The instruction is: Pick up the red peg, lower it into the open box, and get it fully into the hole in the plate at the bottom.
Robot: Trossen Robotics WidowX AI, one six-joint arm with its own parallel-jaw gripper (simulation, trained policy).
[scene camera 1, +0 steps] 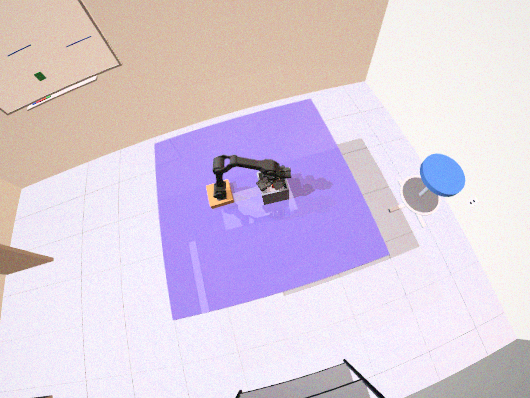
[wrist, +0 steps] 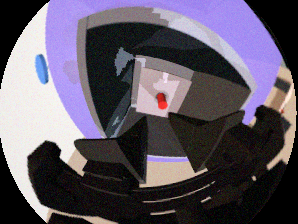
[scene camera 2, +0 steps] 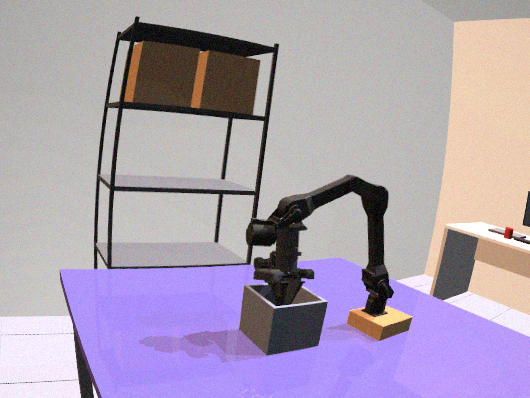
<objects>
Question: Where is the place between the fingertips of the gripper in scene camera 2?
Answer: At 283, 307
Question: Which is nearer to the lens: the light plate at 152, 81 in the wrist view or the grey box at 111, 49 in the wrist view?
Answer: The grey box.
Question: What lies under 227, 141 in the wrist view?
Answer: The gripper.
</objects>
